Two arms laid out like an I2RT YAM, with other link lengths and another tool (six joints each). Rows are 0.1 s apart.
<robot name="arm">
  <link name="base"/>
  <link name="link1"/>
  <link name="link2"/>
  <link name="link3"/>
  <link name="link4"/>
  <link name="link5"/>
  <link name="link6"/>
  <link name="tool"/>
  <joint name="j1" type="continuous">
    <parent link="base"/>
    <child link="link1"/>
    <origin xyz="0 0 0.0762" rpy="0 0 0"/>
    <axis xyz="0 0 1"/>
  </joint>
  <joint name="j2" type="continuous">
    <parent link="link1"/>
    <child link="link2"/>
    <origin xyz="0.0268 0.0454 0.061" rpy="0 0 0"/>
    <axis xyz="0 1 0"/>
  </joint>
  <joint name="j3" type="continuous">
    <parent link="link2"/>
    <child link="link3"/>
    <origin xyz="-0.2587 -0.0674 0" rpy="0 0 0"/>
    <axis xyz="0 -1 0"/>
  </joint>
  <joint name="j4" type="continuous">
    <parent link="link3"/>
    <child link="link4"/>
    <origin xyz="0.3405 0.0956 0.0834" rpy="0 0 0"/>
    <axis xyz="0 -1 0"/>
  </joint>
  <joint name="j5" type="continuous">
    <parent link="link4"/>
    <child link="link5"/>
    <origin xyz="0.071 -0.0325 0.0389" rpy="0 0 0"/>
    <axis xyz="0 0 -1"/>
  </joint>
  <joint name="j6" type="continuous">
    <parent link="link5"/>
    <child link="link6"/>
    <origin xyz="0.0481 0 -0.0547" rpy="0 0 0"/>
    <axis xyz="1 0 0"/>
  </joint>
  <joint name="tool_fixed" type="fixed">
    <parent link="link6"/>
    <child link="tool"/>
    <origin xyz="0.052 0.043 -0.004" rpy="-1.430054 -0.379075 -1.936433"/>
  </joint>
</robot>
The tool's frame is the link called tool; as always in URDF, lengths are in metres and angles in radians. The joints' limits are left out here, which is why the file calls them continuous.
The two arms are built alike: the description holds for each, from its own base.
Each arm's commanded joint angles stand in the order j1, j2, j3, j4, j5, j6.
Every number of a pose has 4 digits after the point. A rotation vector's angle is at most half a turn.
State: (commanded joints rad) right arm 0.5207 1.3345 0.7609 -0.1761 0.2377 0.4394; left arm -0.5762 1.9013 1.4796 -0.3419 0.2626 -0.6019
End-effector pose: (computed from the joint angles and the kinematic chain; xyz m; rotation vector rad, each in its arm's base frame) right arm 0.3420 0.2618 0.1520 -1.9413 1.5437 -1.1455; left arm 0.4893 -0.2617 0.1653 1.8432 -1.4109 1.4109
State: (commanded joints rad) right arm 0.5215 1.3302 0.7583 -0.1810 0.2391 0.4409; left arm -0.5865 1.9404 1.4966 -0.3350 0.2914 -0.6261
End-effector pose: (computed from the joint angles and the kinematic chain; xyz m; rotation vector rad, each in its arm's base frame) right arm 0.3408 0.2613 0.1519 -1.9436 1.5460 -1.1453; left arm 0.4887 -0.2726 0.1523 1.8348 -1.3852 1.3698
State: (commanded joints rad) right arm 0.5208 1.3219 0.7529 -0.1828 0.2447 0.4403; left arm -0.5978 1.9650 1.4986 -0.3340 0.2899 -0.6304
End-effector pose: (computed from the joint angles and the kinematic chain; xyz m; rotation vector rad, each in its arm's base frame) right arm 0.3399 0.2598 0.1524 -1.9407 1.5486 -1.1526; left arm 0.4862 -0.2785 0.1401 1.8438 -1.3909 1.3391
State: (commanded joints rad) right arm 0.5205 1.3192 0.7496 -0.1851 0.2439 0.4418; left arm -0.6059 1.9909 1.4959 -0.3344 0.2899 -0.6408
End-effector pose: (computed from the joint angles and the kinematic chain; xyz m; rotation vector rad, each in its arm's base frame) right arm 0.3390 0.2592 0.1517 -1.9428 1.5510 -1.1504; left arm 0.4829 -0.2820 0.1250 1.8637 -1.3875 1.2996
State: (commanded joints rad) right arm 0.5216 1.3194 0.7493 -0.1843 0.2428 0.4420; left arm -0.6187 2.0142 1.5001 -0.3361 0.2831 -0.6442
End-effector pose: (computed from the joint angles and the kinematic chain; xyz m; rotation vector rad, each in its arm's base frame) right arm 0.3387 0.2597 0.1516 -1.9433 1.5493 -1.1486; left arm 0.4798 -0.2878 0.1142 1.8745 -1.3969 1.2720
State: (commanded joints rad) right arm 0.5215 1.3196 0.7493 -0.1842 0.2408 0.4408; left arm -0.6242 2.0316 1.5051 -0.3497 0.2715 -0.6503
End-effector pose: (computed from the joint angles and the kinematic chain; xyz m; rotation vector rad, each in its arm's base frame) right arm 0.3386 0.2599 0.1515 -1.9449 1.5472 -1.1470; left arm 0.4775 -0.2886 0.1059 1.9012 -1.3997 1.2438
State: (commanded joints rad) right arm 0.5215 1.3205 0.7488 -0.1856 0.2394 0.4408; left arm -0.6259 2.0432 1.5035 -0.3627 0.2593 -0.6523
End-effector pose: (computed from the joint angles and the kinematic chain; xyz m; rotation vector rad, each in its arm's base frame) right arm 0.3382 0.2598 0.1508 -1.9483 1.5474 -1.1448; left arm 0.4753 -0.2866 0.0982 1.9292 -1.4047 1.2177
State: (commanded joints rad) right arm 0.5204 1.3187 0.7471 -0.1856 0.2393 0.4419; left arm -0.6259 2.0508 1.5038 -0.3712 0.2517 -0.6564
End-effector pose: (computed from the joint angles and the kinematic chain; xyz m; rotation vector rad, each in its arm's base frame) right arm 0.3382 0.2593 0.1507 -1.9468 1.5497 -1.1445; left arm 0.4742 -0.2850 0.0936 1.9489 -1.4036 1.2021
